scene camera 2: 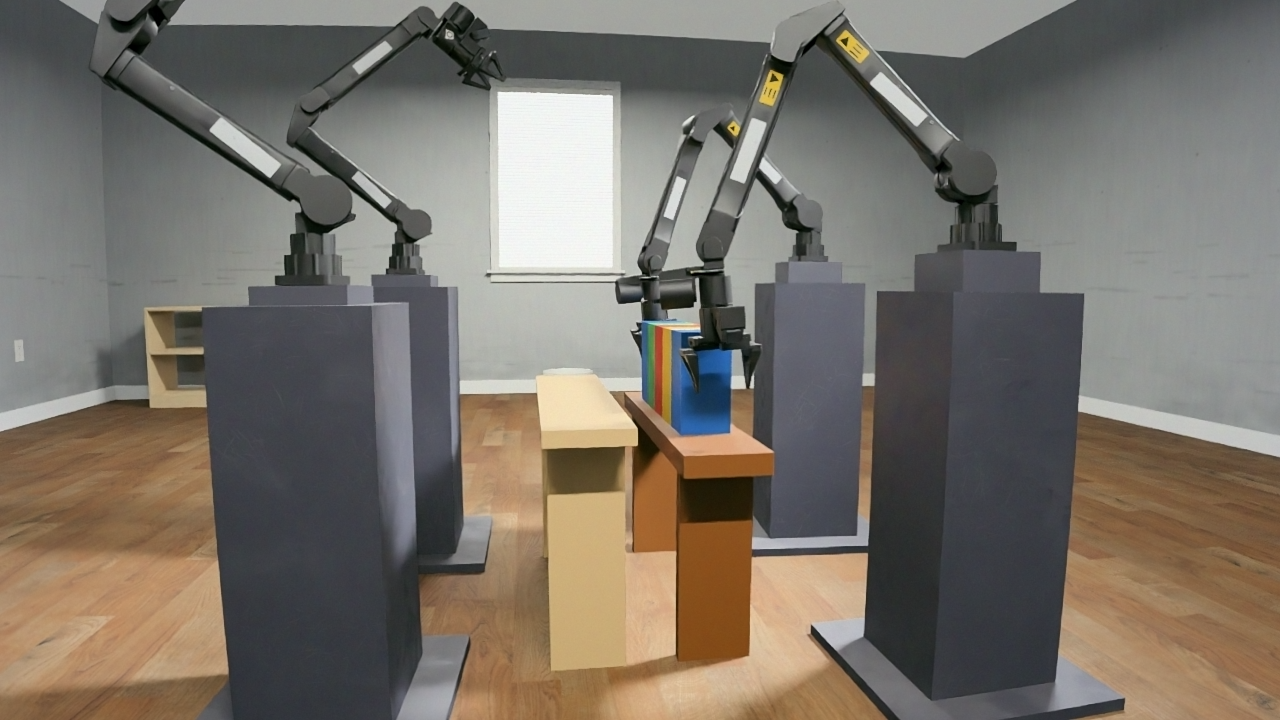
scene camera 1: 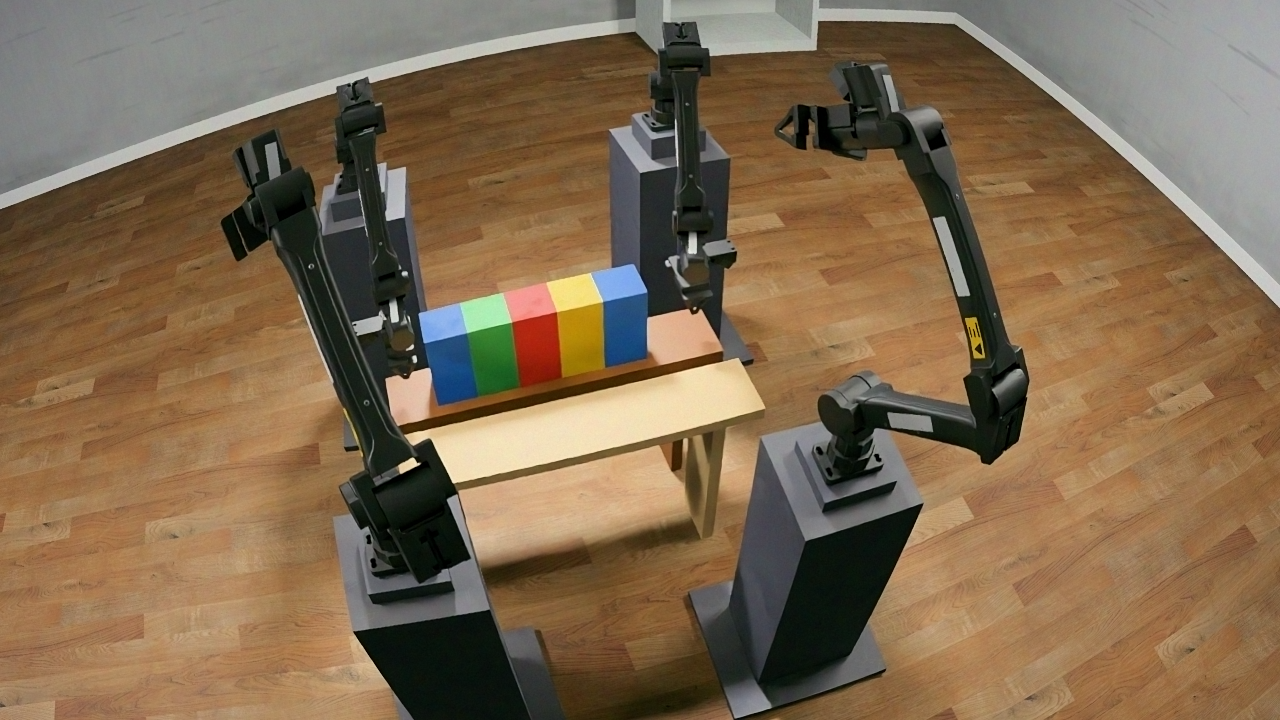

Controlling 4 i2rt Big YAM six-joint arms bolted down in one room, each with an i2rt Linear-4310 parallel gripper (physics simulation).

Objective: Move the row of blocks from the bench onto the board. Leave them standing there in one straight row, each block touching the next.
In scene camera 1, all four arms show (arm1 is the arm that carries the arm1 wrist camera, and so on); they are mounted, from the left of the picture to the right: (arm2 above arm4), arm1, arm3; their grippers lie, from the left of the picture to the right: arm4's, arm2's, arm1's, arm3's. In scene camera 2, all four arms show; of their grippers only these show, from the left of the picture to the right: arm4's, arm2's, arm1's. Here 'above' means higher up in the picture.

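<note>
Blocks coloured blue [scene camera 1: 450, 358], green [scene camera 1: 491, 347], red [scene camera 1: 534, 335], yellow [scene camera 1: 578, 328] and blue [scene camera 1: 625, 317] [scene camera 2: 705, 402] stand touching in a straight row on the reddish-brown bench [scene camera 1: 684, 338] [scene camera 2: 726, 458]. The pale board [scene camera 1: 590, 420] [scene camera 2: 586, 413] lies alongside in front, bearing no block. Arm1's gripper [scene camera 1: 687, 288] [scene camera 2: 719, 367] is open, fingers down, just off the row's right end. Arm2's gripper [scene camera 1: 402, 349] [scene camera 2: 637, 336] appears open beside the left end, partly hidden by the blocks in scene camera 2. Arm4's gripper [scene camera 1: 239, 231] [scene camera 2: 490, 77] is raised, open. Arm3's gripper [scene camera 1: 787, 127] is raised, its finger gap unclear.
Grey pedestals [scene camera 1: 827, 582] [scene camera 2: 308, 501] carry the arms on both sides of the bench and board. Arm4's long forearm [scene camera 1: 331, 331] passes left of the board in scene camera 1. A white shelf unit [scene camera 1: 648, 22] stands at the back wall.
</note>
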